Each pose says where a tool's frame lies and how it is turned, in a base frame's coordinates. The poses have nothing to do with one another.
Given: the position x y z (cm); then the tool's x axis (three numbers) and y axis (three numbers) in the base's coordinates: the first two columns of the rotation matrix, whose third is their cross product.
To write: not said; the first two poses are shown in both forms.
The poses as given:
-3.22 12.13 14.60 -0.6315 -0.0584 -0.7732 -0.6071 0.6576 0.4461
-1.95 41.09 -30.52 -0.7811 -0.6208 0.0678 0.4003 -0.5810 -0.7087
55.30 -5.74 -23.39 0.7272 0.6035 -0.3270 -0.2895 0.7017 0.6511
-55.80 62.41 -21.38 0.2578 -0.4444 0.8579 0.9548 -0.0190 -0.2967
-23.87 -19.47 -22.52 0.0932 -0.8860 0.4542 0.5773 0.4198 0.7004
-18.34 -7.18 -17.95 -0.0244 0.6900 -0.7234 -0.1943 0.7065 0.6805
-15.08 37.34 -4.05 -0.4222 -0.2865 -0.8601 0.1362 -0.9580 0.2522
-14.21 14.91 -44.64 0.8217 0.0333 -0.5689 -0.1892 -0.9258 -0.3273
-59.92 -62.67 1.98 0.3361 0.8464 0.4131 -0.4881 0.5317 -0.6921
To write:
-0.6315 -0.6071 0.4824 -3.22; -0.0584 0.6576 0.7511 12.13; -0.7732 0.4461 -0.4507 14.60; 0 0 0 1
-0.7811 0.4003 0.4794 -1.95; -0.6208 -0.5810 -0.5264 41.09; 0.0678 -0.7087 0.7023 -30.52; 0 0 0 1
0.7272 -0.2895 0.6224 55.30; 0.6035 0.7017 -0.3788 -5.74; -0.3270 0.6511 0.6850 -23.39; 0 0 0 1
0.2578 0.9548 0.1482 -55.80; -0.4444 -0.0190 0.8956 62.41; 0.8579 -0.2967 0.4194 -21.38; 0 0 0 1
0.0932 0.5773 -0.8112 -23.87; -0.8860 0.4198 0.1969 -19.47; 0.4542 0.7004 0.5506 -22.52; 0 0 0 1
-0.0244 -0.1943 0.9806 -18.34; 0.6900 0.7065 0.1572 -7.18; -0.7234 0.6805 0.1168 -17.95; 0 0 0 1
-0.4222 0.1362 -0.8962 -15.08; -0.2865 -0.9580 -0.0107 37.34; -0.8601 0.2522 0.4435 -4.05; 0 0 0 1
0.8217 -0.1892 -0.5376 -14.21; 0.0333 -0.9258 0.3766 14.91; -0.5689 -0.3273 -0.7544 -44.64; 0 0 0 1
0.3361 -0.4881 -0.8054 -59.92; 0.8464 0.5317 0.0310 -62.67; 0.4131 -0.6921 0.5918 1.98; 0 0 0 1

